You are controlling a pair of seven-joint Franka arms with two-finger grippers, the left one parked.
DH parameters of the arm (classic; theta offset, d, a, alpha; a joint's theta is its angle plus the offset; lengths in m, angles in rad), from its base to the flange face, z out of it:
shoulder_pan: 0 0.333 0 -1.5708
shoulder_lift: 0 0 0 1.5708
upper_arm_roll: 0 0.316 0.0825 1.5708
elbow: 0 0 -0.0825 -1.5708
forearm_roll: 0 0.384 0 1.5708
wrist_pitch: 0 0 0.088 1.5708
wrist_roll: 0 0.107 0 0
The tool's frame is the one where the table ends.
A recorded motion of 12 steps. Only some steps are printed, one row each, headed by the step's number.
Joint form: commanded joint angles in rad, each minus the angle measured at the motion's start. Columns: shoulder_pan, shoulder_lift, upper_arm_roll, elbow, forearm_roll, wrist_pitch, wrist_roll.
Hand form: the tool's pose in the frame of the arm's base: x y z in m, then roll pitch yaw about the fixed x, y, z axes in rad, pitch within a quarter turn. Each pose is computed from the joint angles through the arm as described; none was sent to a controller.
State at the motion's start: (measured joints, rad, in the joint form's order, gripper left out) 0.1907 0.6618 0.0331 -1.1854 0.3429 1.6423 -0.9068
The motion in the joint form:
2: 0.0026 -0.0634 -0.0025 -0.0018 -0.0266 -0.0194 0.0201
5: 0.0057 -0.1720 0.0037 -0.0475 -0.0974 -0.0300 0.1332
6: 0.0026 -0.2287 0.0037 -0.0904 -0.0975 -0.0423 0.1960
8: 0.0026 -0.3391 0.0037 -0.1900 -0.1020 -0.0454 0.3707
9: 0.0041 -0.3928 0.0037 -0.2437 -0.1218 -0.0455 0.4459
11: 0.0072 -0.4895 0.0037 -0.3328 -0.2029 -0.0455 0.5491
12: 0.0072 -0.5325 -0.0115 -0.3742 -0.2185 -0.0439 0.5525
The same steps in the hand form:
2: 0.6861 0.1832 0.4322 -2.8017 -0.1447 1.0392
5: 0.6665 0.1784 0.4841 -2.8755 -0.1001 0.9662
6: 0.6530 0.1740 0.5018 -2.8723 -0.0840 0.9063
8: 0.6250 0.1685 0.5277 -2.8731 -0.0393 0.7410
9: 0.6104 0.1646 0.5363 -2.8904 -0.0100 0.6734
11: 0.5847 0.1531 0.5526 -2.9722 0.0371 0.5851
12: 0.5748 0.1408 0.5587 -2.9913 0.0412 0.5678

